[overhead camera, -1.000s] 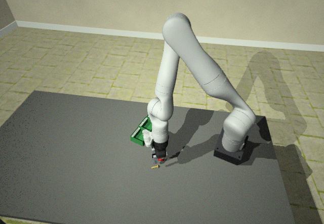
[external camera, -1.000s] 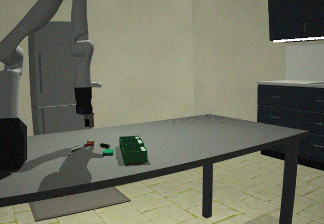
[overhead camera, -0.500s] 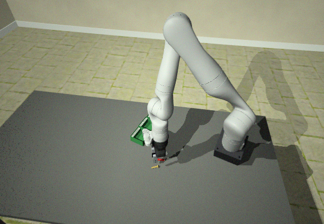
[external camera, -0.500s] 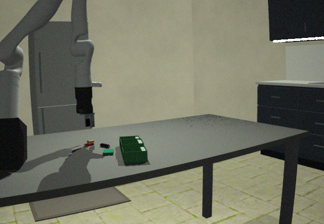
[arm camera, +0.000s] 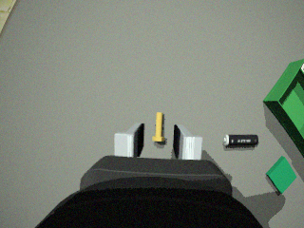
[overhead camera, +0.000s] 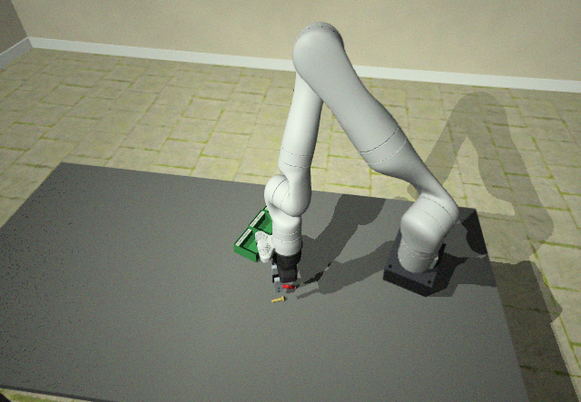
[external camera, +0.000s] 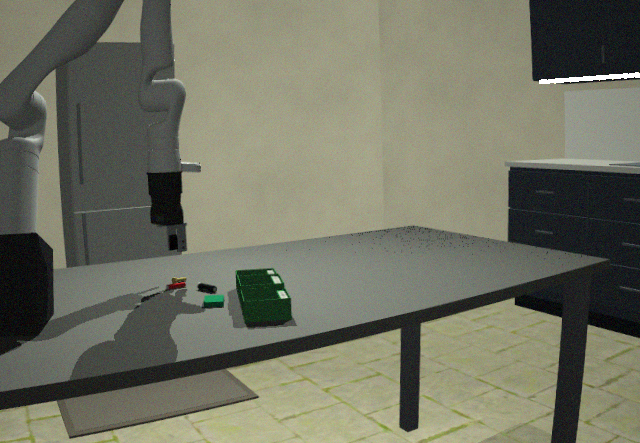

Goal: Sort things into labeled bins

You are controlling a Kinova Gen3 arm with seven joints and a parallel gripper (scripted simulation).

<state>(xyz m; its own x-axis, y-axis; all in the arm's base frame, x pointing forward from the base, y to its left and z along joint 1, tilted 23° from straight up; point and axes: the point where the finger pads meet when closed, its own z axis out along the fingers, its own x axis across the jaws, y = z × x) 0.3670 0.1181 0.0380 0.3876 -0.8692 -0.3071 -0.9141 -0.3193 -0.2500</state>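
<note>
My hand is 10 mm past the brass bolt and 90 mm above it. The rest, counted from my hand: red cylinder: 20 mm behind, 50 mm to the right, 90 mm below; green block: 10 mm ahead, 210 mm to the right, 90 mm below; black battery: 30 mm ahead, 110 mm to the right, 80 mm below.
</note>
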